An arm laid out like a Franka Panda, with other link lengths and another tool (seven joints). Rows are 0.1 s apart.
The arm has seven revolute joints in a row. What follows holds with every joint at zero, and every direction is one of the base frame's.
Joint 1 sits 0.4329 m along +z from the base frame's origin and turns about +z.
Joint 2 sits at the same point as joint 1 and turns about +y.
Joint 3 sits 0.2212 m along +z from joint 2 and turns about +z.
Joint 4 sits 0.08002 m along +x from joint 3 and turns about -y.
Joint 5 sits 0.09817 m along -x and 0.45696 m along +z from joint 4 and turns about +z.
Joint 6 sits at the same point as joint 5 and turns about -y.
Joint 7 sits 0.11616 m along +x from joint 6 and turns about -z.
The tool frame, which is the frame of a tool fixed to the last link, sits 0.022 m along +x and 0.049 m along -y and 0.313 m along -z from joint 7; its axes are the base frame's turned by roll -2.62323, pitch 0 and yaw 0.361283 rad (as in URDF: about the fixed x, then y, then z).
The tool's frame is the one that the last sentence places.
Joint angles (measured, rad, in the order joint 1, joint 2, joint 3, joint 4, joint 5, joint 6, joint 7), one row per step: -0.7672 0.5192 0.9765 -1.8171 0.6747 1.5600 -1.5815; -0.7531 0.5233 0.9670 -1.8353 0.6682 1.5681 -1.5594; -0.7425 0.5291 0.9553 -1.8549 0.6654 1.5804 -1.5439; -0.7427 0.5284 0.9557 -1.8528 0.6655 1.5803 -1.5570; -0.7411 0.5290 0.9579 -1.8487 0.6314 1.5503 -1.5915; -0.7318 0.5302 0.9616 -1.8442 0.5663 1.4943 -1.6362; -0.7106 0.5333 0.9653 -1.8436 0.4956 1.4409 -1.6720; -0.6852 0.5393 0.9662 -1.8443 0.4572 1.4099 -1.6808; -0.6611 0.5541 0.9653 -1.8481 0.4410 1.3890 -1.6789; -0.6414 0.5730 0.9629 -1.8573 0.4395 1.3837 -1.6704; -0.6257 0.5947 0.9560 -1.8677 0.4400 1.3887 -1.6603
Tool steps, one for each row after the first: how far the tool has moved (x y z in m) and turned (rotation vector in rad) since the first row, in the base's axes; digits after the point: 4 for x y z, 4 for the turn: -0.0095 0.0037 -0.0147 -0.0223 0.0330 0.0025; -0.0165 0.0052 -0.0299 -0.0392 0.0631 -0.0025; -0.0155 0.0052 -0.0281 -0.0320 0.0506 0.0013; -0.0283 0.0024 -0.0296 -0.0306 0.0250 0.0558; -0.0557 -0.0023 -0.0353 -0.0400 -0.0015 0.1584; -0.0882 -0.0051 -0.0446 -0.0583 -0.0157 0.2716; -0.1118 -0.0023 -0.0508 -0.0717 -0.0095 0.3437; -0.1325 0.0044 -0.0553 -0.0708 0.0132 0.3919; -0.1489 0.0130 -0.0606 -0.0638 0.0427 0.4161; -0.1606 0.0197 -0.0686 -0.0585 0.0724 0.4244
